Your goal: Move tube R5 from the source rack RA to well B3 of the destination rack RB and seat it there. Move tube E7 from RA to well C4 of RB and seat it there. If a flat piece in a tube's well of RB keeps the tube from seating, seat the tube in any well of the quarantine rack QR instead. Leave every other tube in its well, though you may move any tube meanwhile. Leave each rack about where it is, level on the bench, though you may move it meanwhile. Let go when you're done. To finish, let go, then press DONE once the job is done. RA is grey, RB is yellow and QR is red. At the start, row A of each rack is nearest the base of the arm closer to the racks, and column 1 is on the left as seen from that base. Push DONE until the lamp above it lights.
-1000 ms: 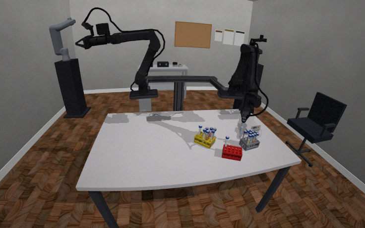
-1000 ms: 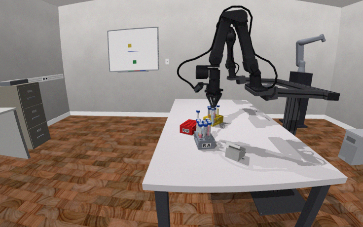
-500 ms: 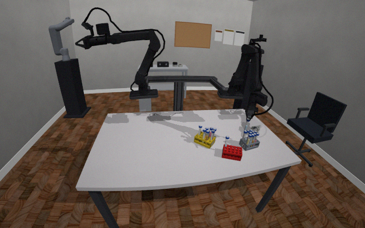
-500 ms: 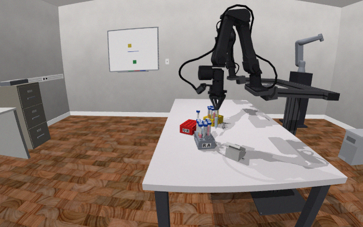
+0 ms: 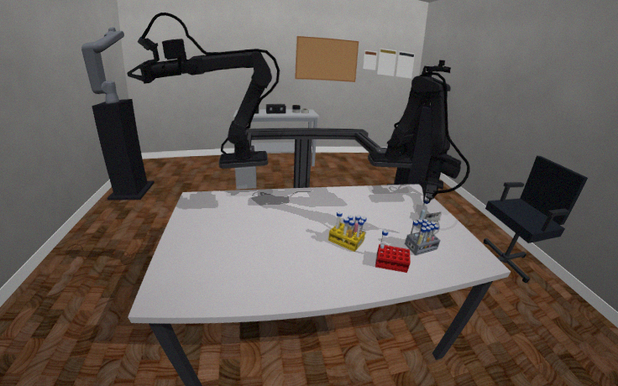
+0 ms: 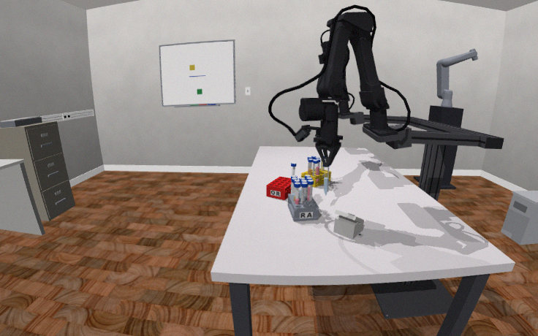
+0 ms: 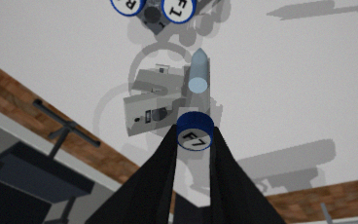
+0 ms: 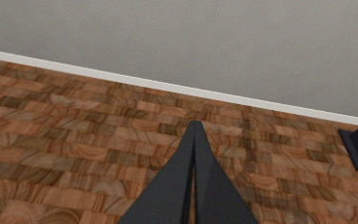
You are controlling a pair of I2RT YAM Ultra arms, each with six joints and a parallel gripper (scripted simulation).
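Observation:
My left gripper is now 80 mm short of the grey rack RA, 10 mm to the left of it and 170 mm above it. Round my left hand: red rack QR (160 mm ahead, 190 mm to the right, 170 mm below); then grey button box (70 mm behind, 110 mm to the left, 150 mm below); then yellow rack RB (340 mm to the right, 170 mm below).

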